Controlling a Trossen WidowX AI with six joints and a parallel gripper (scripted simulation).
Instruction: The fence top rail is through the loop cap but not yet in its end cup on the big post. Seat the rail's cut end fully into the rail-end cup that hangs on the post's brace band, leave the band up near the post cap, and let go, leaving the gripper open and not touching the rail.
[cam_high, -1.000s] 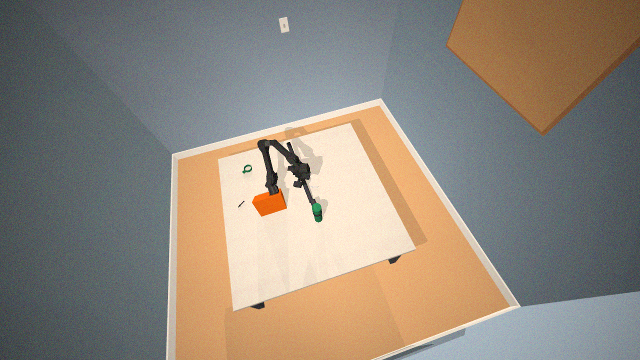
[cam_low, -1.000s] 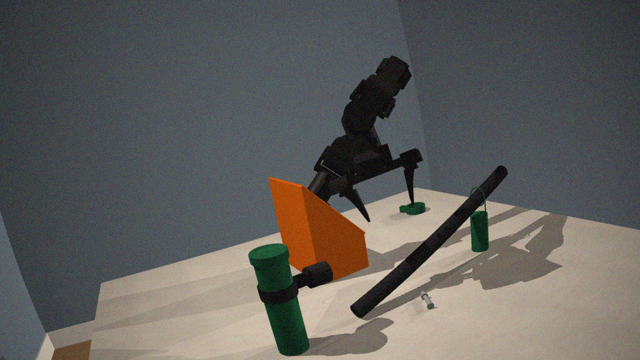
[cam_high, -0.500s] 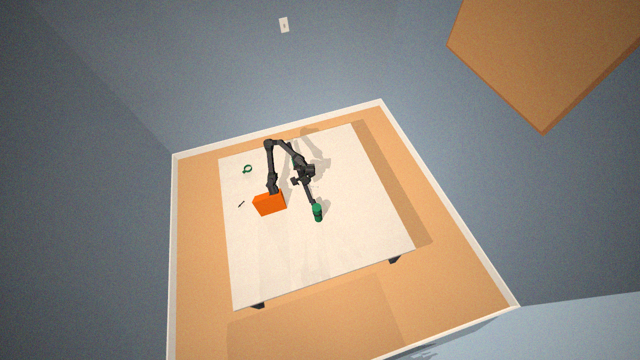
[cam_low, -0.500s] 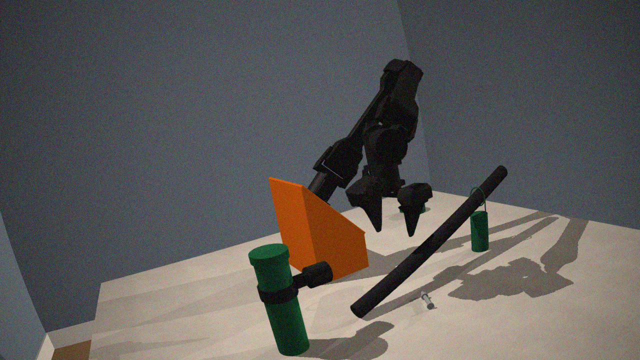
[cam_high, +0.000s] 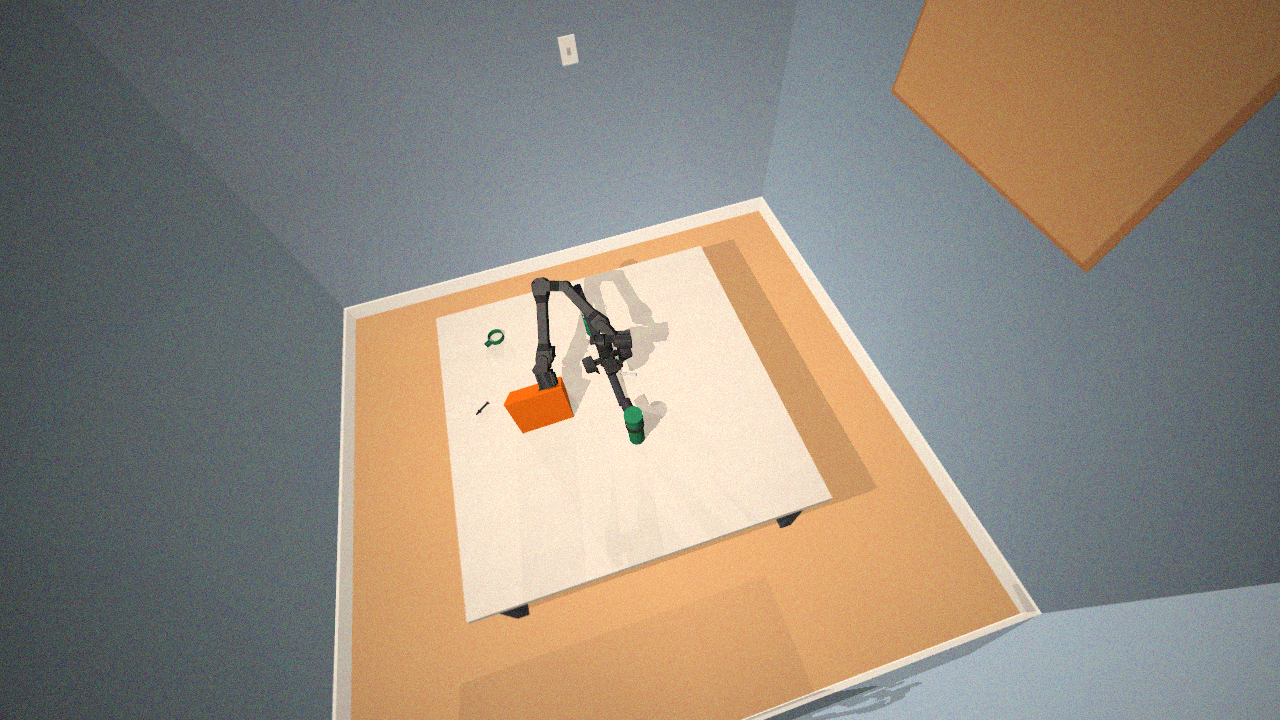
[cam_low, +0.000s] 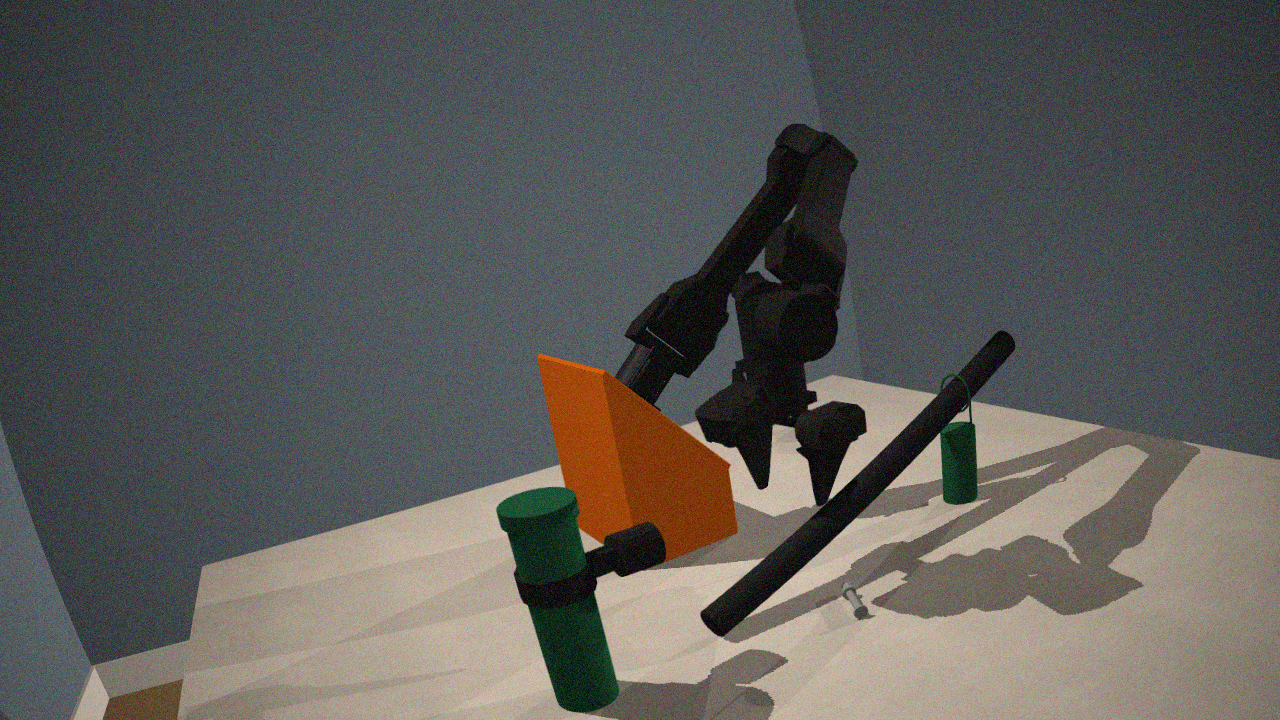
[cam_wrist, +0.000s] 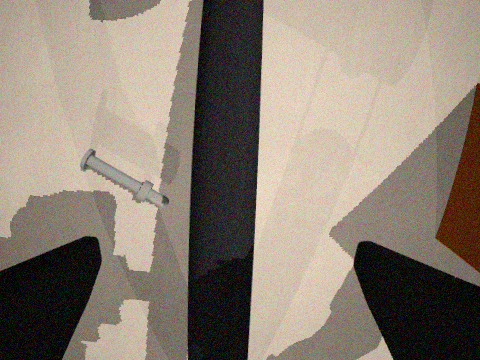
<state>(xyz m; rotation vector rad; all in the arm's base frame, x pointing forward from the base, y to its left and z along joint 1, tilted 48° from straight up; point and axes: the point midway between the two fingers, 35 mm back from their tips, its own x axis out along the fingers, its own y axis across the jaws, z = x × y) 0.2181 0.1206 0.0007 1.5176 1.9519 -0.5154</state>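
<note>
Right now the small grey bolt is 110 mm below my gripper tip, 70 mm ahead of it and 20 mm to the left of it. The rest, counted from my gripper tip: green band 490 mm behind, 320 mm to the left, 100 mm below; then small green post 280 mm to the left, 60 mm behind, 10 mm below.
</note>
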